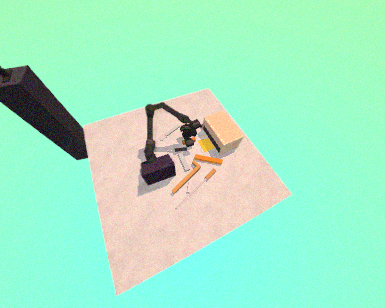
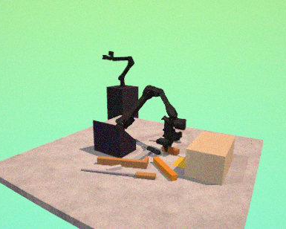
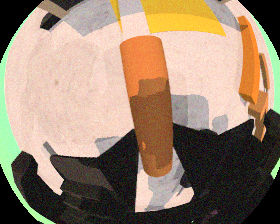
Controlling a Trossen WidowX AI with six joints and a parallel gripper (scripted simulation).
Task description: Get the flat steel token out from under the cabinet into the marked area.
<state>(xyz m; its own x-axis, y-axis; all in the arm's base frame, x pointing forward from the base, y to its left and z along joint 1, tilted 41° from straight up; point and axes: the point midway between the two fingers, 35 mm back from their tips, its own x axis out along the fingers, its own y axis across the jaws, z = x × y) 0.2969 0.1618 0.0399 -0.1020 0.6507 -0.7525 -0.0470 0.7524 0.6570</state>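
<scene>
My gripper tip is now 100 mm past the dark-handled tool and 60 mm to the left of it. From my gripper tip the other things lie so: orange bar: 120 mm ahead, 210 mm to the right, 10 mm above.
</scene>
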